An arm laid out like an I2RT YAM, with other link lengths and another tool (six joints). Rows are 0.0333 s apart.
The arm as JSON. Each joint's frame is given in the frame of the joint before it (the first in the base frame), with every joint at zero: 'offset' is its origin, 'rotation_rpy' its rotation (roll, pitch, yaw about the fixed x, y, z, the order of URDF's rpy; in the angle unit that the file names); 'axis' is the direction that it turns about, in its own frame. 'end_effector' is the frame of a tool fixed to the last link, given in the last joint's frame.
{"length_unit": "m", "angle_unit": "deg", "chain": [
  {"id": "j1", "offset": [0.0, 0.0, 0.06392], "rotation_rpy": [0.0, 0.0, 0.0], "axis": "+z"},
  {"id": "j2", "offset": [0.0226, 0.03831, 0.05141], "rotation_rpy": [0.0, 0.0, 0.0], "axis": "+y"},
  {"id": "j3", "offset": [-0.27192, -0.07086, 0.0], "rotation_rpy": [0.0, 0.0, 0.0], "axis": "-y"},
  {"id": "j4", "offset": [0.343, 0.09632, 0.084], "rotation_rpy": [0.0, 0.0, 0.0], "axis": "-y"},
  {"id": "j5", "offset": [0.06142, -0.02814, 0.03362], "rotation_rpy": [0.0, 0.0, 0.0], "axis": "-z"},
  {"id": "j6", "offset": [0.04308, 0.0, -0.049], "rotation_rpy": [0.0, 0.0, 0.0], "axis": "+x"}
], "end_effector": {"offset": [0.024, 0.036, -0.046], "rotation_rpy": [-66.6, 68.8, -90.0]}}
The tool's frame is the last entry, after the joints.
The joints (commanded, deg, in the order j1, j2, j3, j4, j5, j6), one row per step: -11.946 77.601 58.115 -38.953 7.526 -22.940; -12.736 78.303 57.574 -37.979 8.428 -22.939; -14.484 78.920 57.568 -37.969 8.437 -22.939; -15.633 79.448 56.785 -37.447 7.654 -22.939; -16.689 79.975 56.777 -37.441 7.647 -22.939; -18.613 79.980 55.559 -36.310 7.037 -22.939; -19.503 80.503 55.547 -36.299 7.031 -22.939; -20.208 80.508 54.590 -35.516 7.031 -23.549; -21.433 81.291 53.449 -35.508 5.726 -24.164; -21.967 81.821 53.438 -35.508 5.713 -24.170; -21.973 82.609 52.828 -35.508 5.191 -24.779; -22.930 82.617 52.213 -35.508 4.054 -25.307; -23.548 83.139 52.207 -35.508 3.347 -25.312; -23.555 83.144 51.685 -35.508 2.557 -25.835
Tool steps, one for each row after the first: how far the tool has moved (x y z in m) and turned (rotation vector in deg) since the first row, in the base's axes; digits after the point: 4 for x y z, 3 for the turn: 0.0011 -0.0059 -0.0070 -0.694 0.427 -1.261; 0.0007 -0.0160 -0.0103 -0.557 1.037 -3.010; -0.0007 -0.0214 -0.0178 0.292 1.649 -3.753; -0.0010 -0.0275 -0.0206 0.444 2.158 -4.805; -0.0043 -0.0372 -0.0280 1.012 2.101 -6.419; -0.0048 -0.0423 -0.0308 1.176 2.596 -7.308; -0.0076 -0.0461 -0.0366 0.972 2.919 -7.489; -0.0128 -0.0504 -0.0473 2.393 4.560 -7.542; -0.0133 -0.0534 -0.0501 2.589 5.062 -8.067; -0.0155 -0.0526 -0.0577 3.205 6.400 -7.299; -0.0191 -0.0558 -0.0611 4.194 6.767 -7.260; -0.0196 -0.0584 -0.0637 4.998 7.037 -7.549; -0.0217 -0.0571 -0.0665 5.624 7.416 -6.737
